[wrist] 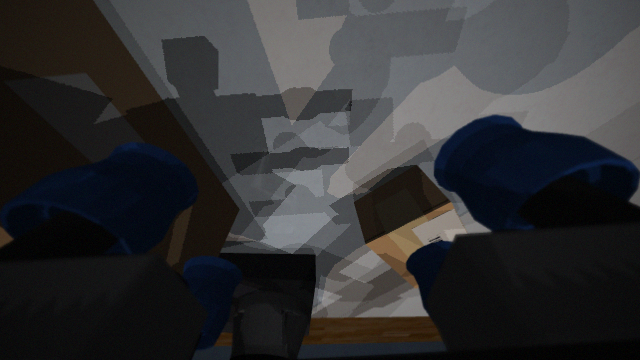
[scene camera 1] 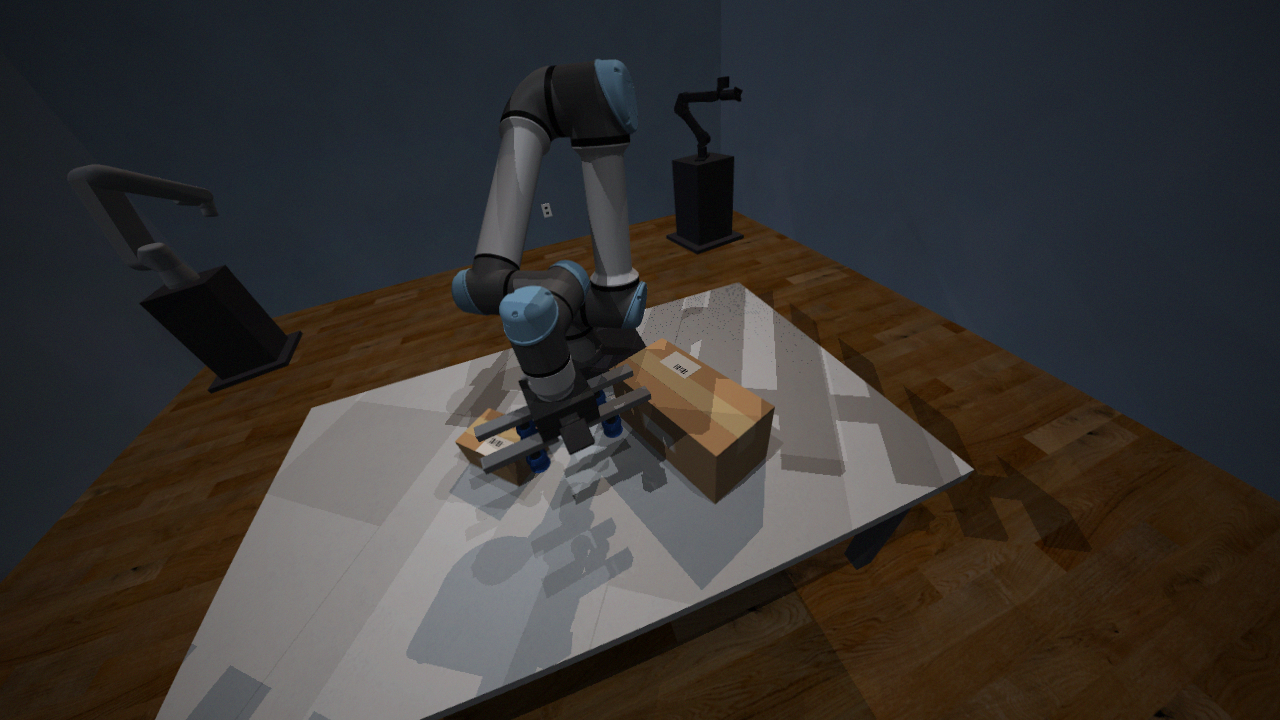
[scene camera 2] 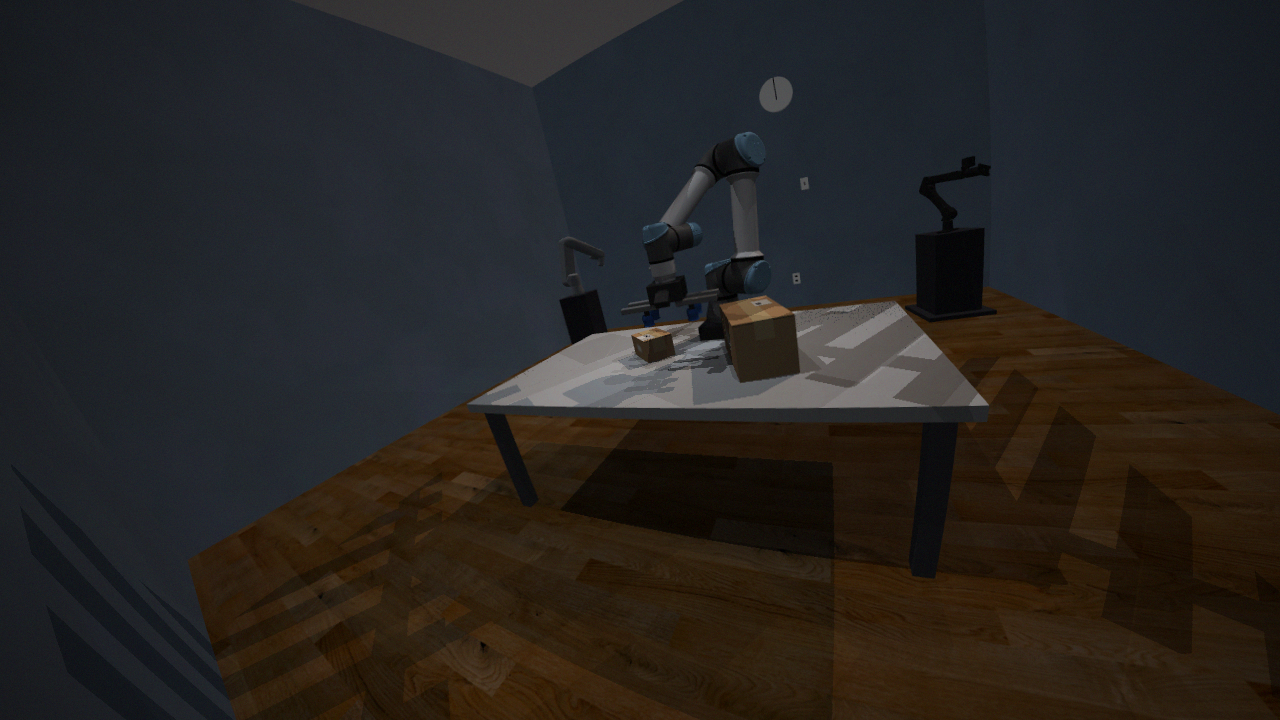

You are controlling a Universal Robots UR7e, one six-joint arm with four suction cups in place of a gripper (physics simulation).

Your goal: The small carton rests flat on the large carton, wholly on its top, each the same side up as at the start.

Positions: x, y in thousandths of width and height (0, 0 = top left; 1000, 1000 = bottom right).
large carton: wrist 124, 260; scene camera 1 557, 598; scene camera 2 594, 466
small carton: wrist 638, 590; scene camera 1 370, 626; scene camera 2 511, 478
